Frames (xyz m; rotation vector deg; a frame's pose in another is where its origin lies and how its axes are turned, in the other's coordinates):
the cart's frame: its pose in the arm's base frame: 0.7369 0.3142 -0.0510 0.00 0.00 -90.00
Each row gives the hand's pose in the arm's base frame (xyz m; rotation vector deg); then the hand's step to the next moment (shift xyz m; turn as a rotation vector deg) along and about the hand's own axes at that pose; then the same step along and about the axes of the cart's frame.
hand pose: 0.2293 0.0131 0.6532 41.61 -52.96 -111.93
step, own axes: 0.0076 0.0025 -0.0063 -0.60 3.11 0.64
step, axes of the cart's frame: 0.0096 0.0022 -0.0026 0.45 1.16 2.98
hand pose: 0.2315 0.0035 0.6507 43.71 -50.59 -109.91
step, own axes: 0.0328 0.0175 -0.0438 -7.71 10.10 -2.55
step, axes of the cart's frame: 0.0478 0.0277 -0.0158 -2.33 9.90 8.03
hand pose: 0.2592 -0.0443 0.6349 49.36 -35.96 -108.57
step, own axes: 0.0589 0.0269 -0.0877 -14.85 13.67 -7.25
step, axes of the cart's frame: 0.0706 0.0639 -0.0532 -6.86 17.78 9.84
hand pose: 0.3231 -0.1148 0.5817 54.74 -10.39 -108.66
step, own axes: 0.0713 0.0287 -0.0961 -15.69 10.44 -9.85
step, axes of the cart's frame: 0.0475 0.0696 -0.0897 -9.91 17.50 6.92
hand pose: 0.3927 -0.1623 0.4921 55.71 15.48 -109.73
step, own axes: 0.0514 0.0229 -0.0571 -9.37 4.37 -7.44
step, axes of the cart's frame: 0.0144 0.0357 -0.0703 -7.76 9.72 2.73
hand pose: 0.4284 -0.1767 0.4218 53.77 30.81 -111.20
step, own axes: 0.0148 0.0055 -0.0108 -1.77 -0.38 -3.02
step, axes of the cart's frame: 0.0034 0.0043 -0.0183 -3.17 1.45 -0.48
